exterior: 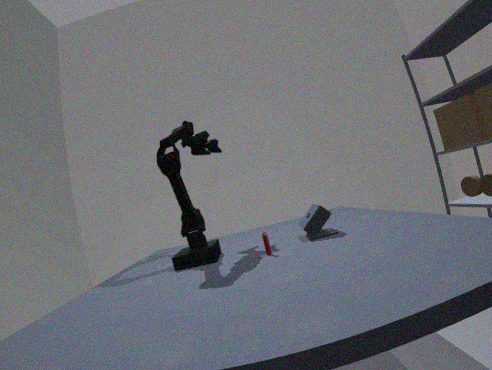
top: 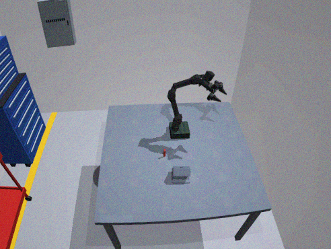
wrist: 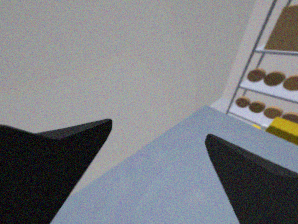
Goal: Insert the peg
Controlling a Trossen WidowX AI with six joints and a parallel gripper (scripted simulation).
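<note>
Right now the red peg is 460 mm to the right of my gripper tip, 430 mm below it and 120 mm ahead of it. From my gripper tip the other things lie so: panel 420 mm below, 350 mm to the right, 330 mm ahead.
</note>
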